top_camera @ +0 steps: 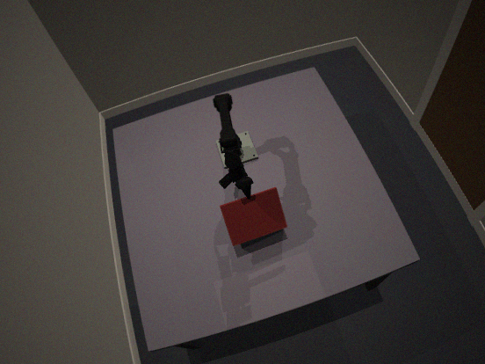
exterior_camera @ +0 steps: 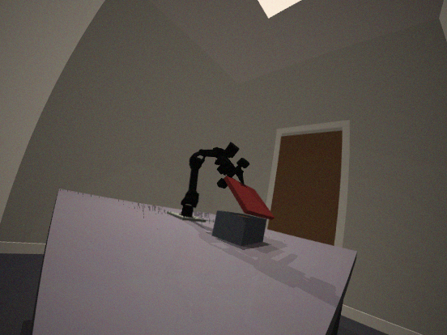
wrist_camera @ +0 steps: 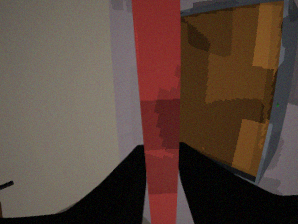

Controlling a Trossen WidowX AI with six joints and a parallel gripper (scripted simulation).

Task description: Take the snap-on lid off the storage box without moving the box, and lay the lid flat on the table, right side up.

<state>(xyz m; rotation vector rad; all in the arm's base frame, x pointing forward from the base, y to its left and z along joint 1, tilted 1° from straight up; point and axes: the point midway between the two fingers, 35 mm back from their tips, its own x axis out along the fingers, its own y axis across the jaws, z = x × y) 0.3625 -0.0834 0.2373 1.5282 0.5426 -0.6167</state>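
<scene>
My gripper tip is 60 mm short of the red lid, 50 mm above it and 10 mm to the left of it. Round my gripper tip: grey storage box (180 mm below, 40 mm ahead).
</scene>
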